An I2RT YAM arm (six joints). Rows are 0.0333 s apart.
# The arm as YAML. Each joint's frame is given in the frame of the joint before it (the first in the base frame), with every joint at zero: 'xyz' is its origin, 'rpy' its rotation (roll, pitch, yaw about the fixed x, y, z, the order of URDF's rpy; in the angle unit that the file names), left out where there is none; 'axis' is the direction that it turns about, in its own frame. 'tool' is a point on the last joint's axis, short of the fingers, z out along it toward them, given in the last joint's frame.
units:
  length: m
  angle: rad
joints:
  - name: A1
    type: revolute
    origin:
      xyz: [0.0, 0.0, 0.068]
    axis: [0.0, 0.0, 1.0]
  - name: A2
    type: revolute
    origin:
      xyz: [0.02, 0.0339, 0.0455]
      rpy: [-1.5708, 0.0, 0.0]
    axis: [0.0, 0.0, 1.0]
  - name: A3
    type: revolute
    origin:
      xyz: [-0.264, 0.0, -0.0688]
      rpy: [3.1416, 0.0, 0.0]
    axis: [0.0, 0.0, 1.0]
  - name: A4
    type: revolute
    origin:
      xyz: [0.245, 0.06, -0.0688]
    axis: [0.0, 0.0, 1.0]
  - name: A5
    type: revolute
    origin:
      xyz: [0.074, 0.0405, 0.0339]
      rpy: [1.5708, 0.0, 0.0]
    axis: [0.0, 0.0, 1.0]
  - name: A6
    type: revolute
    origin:
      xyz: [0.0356, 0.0, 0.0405]
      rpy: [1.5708, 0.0, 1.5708]
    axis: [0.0, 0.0, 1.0]
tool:
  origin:
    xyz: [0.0, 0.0, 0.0]
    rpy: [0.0, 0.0, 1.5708]
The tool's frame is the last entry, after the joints.
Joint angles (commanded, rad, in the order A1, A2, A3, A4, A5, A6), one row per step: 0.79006, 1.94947, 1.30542, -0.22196, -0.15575, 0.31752; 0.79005, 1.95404, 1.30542, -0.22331, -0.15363, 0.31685; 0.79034, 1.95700, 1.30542, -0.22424, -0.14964, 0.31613; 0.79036, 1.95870, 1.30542, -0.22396, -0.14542, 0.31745; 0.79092, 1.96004, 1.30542, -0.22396, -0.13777, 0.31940; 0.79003, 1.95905, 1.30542, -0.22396, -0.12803, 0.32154; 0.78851, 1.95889, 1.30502, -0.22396, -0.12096, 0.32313; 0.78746, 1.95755, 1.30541, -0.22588, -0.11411, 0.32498; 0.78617, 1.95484, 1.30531, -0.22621, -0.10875, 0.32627; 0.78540, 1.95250, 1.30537, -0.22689, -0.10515, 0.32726; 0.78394, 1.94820, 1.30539, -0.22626, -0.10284, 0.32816; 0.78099, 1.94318, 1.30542, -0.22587, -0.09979, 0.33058; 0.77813, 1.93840, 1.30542, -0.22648, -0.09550, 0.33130; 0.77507, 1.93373, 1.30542, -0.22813, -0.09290, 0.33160
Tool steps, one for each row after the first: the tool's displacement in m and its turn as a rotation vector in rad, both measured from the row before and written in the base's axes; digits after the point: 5 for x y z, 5 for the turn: 0.00018, 0.00007, -0.00193, -0.00557, 0.00264, -0.00087; 0.00009, 0.00007, -0.00127, -0.00516, 0.00016, -0.00173; 0.00020, 0.00000, -0.00068, -0.00284, -0.00058, -0.00368; 0.00009, 0.00005, -0.00057, -0.00442, -0.00217, -0.00581; 0.00049, -0.00052, 0.00036, -0.00382, -0.00486, -0.00874; 0.00059, -0.00067, -0.00008, -0.00343, -0.00284, -0.00725; 0.00038, -0.00059, 0.00050, -0.00318, -0.00262, -0.00684; 0.00038, -0.00065, 0.00102, -0.00082, -0.00385, -0.00570; 0.00019, -0.00044, 0.00090, -0.00036, -0.00265, -0.00383; 0.00035, -0.00063, 0.00176, 0.00259, -0.00428, -0.00363; 0.00076, -0.00114, 0.00204, 0.00312, -0.00422, -0.00676; 0.00070, -0.00120, 0.00185, 0.00090, -0.00488, -0.00620; 0.00065, -0.00129, 0.00174, 0.00083, -0.00338, -0.00499
